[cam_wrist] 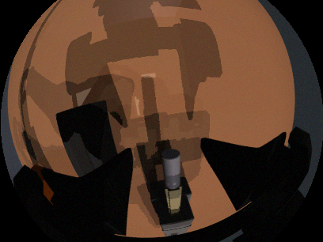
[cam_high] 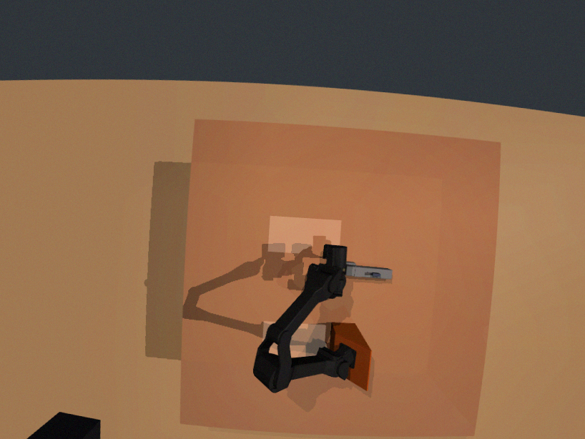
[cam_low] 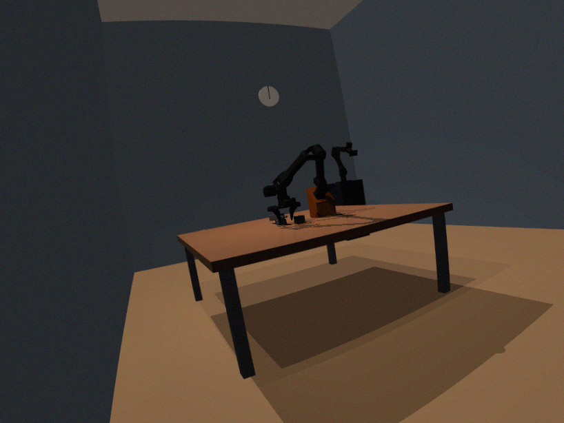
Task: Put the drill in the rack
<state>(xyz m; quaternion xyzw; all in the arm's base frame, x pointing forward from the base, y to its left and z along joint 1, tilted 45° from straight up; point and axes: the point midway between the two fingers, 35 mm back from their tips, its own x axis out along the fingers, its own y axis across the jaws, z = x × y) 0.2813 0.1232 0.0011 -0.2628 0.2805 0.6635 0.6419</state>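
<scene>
My gripper tip is now 50 mm to the left of the drill and 30 mm below it. Round my gripper tip: dark block: 80 mm behind, 10 mm to the left.
</scene>
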